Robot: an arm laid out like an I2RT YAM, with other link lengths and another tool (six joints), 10 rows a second.
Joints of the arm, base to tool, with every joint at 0 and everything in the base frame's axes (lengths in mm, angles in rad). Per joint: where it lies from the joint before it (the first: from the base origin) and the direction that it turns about. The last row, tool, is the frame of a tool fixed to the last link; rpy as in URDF.
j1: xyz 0 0 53 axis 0 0 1
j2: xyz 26 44.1 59.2 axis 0 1 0
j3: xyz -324.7 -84.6 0 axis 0 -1 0
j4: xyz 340.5 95.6 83.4 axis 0 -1 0
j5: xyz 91.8 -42 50.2 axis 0 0 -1
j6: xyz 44.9 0 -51 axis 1 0 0
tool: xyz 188 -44 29 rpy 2.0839 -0.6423 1.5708
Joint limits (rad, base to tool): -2.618..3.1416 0..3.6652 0..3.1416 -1.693..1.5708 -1.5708..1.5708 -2.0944..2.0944
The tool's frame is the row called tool.
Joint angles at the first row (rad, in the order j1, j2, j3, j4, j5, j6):
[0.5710, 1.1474, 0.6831, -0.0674, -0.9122, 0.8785]
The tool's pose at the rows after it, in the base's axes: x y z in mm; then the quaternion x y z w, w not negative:
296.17 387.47 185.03 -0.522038 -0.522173 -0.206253 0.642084
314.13 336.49 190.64 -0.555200 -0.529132 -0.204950 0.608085
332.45 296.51 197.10 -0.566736 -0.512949 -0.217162 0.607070
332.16 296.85 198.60 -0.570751 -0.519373 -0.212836 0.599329
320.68 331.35 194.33 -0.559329 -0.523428 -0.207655 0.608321
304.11 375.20 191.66 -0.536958 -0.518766 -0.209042 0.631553
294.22 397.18 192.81 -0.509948 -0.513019 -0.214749 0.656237
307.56 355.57 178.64 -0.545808 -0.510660 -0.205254 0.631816
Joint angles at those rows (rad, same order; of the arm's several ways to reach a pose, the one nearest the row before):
[0.5594, 1.1348, 0.6931, -0.0958, -0.9397, 0.8582]
[0.4332, 1.0976, 0.7711, -0.3935, -0.9589, 0.6506]
[0.2993, 1.0958, 0.8052, -0.5227, -1.0280, 0.5482]
[0.3081, 1.1010, 0.8259, -0.5563, -1.0088, 0.5241]
[0.4133, 1.1051, 0.7882, -0.4109, -0.9653, 0.6473]
[0.5331, 1.1204, 0.7273, -0.1818, -0.9265, 0.8248]
[0.5763, 1.1361, 0.6733, 0.0021, -0.9438, 0.9378]
[0.4776, 1.1090, 0.7045, -0.2265, -0.9609, 0.7821]

